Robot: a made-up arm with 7 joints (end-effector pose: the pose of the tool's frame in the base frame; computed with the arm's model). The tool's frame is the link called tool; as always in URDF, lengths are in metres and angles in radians.
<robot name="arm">
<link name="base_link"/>
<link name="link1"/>
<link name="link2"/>
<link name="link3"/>
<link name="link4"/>
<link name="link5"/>
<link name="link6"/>
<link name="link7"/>
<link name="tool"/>
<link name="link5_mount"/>
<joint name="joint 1" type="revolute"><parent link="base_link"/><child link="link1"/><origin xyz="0 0 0.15"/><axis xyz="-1 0 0"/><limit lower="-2.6" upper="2.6"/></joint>
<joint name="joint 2" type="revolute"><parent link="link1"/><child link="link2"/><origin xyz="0.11 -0.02 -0.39"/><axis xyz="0 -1 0"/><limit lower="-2.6" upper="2.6"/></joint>
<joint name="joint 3" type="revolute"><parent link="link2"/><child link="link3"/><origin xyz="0.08 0.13 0.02"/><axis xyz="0 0 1"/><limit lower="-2.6" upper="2.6"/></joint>
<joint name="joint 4" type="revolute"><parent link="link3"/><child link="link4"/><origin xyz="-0.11 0.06 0.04"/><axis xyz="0 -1 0"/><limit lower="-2.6" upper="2.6"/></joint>
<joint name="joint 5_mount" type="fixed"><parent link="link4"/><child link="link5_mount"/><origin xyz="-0.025 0.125 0.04"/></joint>
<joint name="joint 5" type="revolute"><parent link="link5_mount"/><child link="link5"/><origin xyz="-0.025 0.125 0.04"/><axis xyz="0 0 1"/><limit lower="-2.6" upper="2.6"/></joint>
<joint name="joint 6" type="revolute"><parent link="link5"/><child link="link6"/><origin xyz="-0.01 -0.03 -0.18"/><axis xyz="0 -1 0"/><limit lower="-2.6" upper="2.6"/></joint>
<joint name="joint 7" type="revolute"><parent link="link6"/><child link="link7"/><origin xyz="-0.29 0.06 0.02"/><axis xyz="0 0 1"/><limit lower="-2.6" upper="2.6"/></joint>
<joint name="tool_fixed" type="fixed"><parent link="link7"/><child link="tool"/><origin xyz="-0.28 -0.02 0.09"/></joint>
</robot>
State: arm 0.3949 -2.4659 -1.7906 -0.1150 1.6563 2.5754 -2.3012
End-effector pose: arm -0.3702 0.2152 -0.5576 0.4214 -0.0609 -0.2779 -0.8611
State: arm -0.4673 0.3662 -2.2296 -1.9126 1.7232 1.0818 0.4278
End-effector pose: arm 0.4800 0.6117 0.3409 0.1591 0.5601 -0.6358 -0.5067
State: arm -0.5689 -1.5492 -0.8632 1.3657 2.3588 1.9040 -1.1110
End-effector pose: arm -0.1875 0.3727 -0.5857 0.5753 0.7576 0.2064 0.2292
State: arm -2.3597 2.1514 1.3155 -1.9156 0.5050 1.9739 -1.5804
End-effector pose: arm 0.1174 0.8998 0.8099 0.0453 0.6845 -0.2266 -0.6914
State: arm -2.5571 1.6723 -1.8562 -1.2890 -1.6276 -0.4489 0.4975
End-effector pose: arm -0.2317 -0.0606 -0.2445 0.7150 -0.5328 -0.3541 -0.2818
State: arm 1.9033 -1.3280 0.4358 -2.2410 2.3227 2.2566 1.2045
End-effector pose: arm 0.2772 0.1190 -0.3422 0.7864 -0.3140 -0.2730 -0.4566
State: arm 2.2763 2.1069 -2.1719 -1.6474 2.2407 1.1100 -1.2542
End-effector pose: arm -0.2025 -0.5581 -0.1376 0.6439 0.5126 0.3681 0.4327
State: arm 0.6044 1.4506 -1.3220 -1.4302 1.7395 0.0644 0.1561
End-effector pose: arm 0.1091 -0.1968 -0.4309 0.5964 0.1961 -0.3222 0.7086
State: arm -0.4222 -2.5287 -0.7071 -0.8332 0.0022 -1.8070 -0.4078
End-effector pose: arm -0.2621 0.5851 -0.5798 0.8139 0.2572 -0.5163 0.0699
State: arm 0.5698 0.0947 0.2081 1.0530 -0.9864 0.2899 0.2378
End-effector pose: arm -0.1074 0.2617 -0.9536 0.7637 -0.0351 -0.6380 -0.0922
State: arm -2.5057 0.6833 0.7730 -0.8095 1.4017 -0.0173 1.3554
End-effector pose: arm 0.2232 0.1500 0.4552 0.0354 0.0890 0.8255 -0.5563
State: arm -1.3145 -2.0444 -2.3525 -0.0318 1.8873 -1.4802 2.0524
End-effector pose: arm 0.0258 0.7091 -0.2648 0.4039 -0.6885 -0.5908 -0.1173
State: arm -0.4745 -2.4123 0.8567 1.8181 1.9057 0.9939 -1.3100
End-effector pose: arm -0.1866 0.5042 -0.2188 0.4107 0.9074 0.0618 -0.0643
